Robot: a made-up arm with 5 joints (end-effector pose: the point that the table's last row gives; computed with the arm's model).
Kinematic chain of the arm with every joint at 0, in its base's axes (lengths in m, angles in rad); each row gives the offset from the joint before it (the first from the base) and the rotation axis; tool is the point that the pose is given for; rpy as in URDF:
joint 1: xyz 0 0 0.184 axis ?
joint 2: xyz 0 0 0 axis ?
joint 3: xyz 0.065 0 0.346 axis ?
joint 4: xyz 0.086 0 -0.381 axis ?
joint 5: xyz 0.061 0 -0.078 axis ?
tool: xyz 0 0 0 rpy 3.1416 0 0
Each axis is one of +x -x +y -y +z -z.
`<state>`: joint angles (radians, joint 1 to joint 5).
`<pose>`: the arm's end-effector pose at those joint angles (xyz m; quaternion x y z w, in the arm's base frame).
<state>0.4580 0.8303 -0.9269 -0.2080 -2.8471</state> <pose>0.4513 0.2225 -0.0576 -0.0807 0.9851 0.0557 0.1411</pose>
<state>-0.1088 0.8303 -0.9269 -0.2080 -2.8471</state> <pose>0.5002 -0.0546 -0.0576 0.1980 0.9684 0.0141 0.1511</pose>
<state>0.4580 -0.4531 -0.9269 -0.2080 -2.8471</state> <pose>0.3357 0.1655 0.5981 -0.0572 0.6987 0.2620 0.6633</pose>
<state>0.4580 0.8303 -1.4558 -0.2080 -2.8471</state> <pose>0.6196 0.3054 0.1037 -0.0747 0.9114 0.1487 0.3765</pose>
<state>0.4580 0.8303 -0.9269 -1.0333 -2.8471</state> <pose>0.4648 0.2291 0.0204 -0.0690 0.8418 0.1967 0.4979</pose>
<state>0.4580 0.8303 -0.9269 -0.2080 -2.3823</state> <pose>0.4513 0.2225 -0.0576 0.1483 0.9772 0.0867 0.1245</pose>
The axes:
joint 1: +z
joint 2: +y
joint 3: +y
joint 4: +y
joint 5: -z

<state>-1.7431 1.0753 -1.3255 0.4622 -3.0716</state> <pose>-0.0954 -0.5479 -0.1456 -0.7830 -0.6130 -0.0785 0.0709</pose>
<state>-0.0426 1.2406 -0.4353 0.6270 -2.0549</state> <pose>0.0644 -0.0027 -0.1625 -0.4037 -0.6372 0.3274 0.5690</pose>
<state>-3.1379 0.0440 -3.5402 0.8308 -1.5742</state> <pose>0.1512 0.0006 0.9515 0.1674 -0.1662 -0.6871 0.6873</pose>
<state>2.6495 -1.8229 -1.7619 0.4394 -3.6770</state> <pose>0.5761 -0.3088 0.5457 0.0019 0.0000 0.8709 0.4914</pose>
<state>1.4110 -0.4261 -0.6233 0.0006 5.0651</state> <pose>0.0616 0.3825 0.4247 -0.2194 -0.8374 -0.4984 0.0482</pose>
